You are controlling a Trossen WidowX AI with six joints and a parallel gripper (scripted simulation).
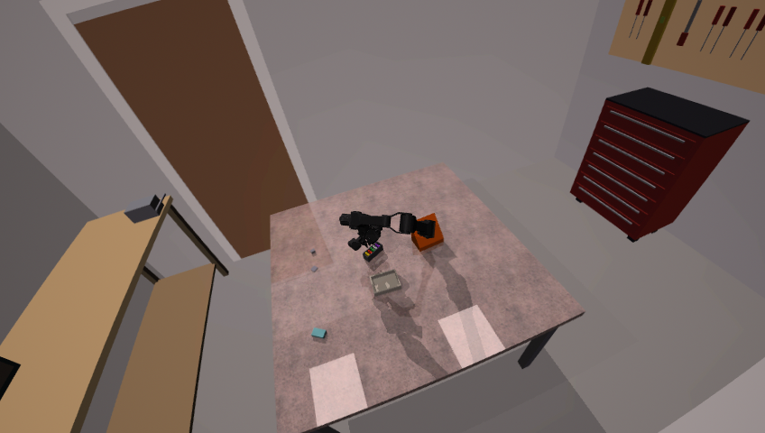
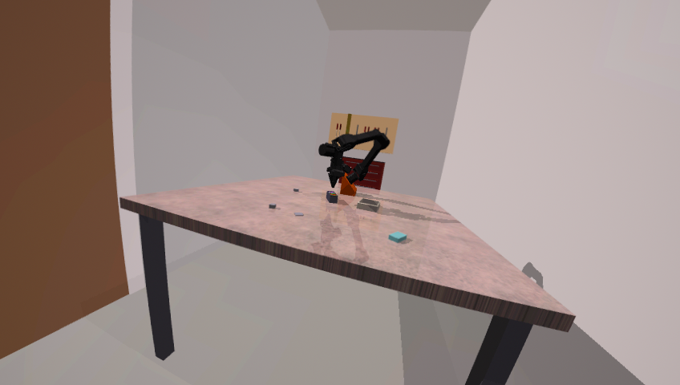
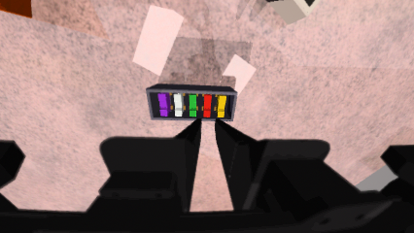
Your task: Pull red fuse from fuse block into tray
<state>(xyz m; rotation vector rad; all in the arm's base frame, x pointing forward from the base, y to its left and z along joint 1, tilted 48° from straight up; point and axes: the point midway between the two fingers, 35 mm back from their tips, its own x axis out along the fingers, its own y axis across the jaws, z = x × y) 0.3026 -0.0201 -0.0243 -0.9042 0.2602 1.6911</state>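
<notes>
Right now my gripper tip is 5 cm above the red fuse. Also, from my gripper tip: grey tray (20 cm to the left, 7 cm below, 1 cm behind); teal block (34 cm ahead, 32 cm to the left, 7 cm below).
</notes>
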